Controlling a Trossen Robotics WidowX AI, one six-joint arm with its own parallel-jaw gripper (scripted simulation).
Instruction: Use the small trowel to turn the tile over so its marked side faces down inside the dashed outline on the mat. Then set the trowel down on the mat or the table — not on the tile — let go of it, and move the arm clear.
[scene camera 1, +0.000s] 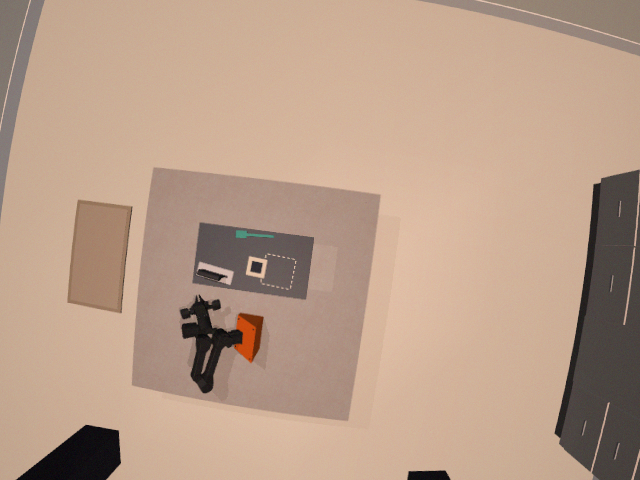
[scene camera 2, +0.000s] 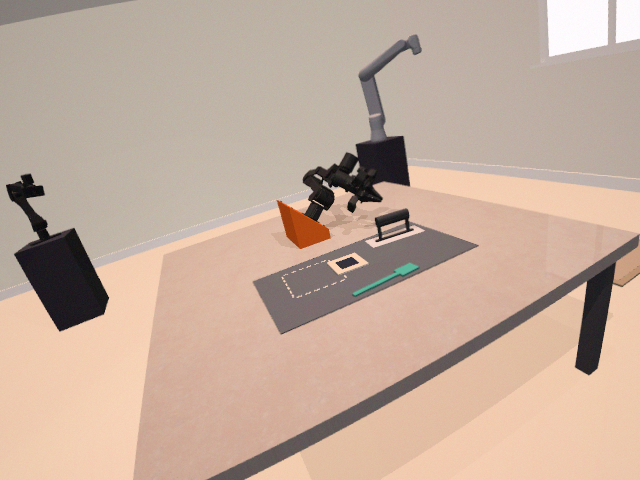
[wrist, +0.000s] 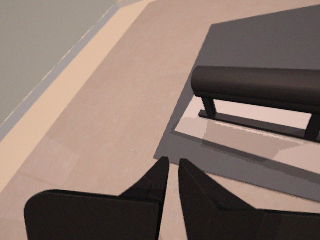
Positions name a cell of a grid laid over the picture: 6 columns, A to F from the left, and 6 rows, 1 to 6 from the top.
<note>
My gripper (scene camera 2: D3) is shut, holding nothing. I also see a dark mat (scene camera 2: D4).
My gripper also shows in the wrist view (wrist: D5). The dark mat shows as well in scene camera 1 (scene camera 1: C4) and in the wrist view (wrist: E2).
</note>
